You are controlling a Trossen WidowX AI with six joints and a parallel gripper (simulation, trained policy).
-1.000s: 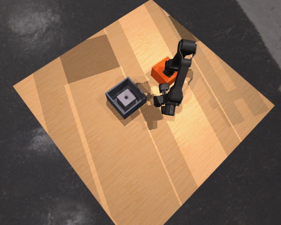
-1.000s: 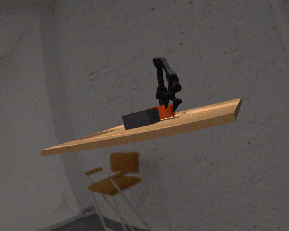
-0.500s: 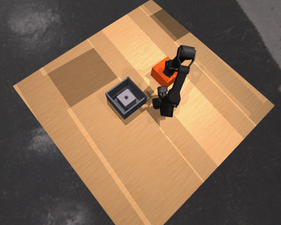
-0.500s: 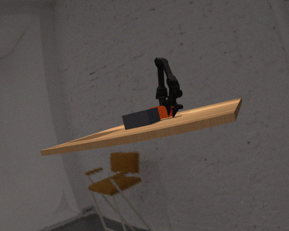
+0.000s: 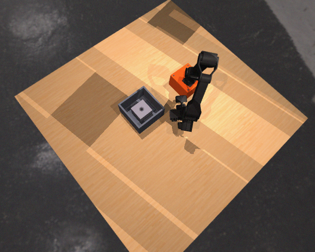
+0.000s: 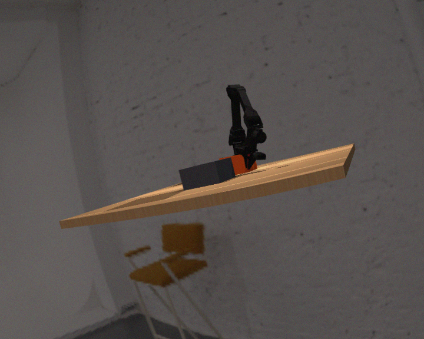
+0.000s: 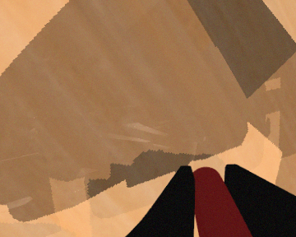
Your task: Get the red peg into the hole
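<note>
Right now the pale grey plate is 140 mm ahead of my gripper tip, 160 mm to the right of it and 20 mm above it. Round my gripper tip: dark grey box 140 mm ahead, 160 mm to the right; red peg 10 mm to the left, 30 mm above.
</note>
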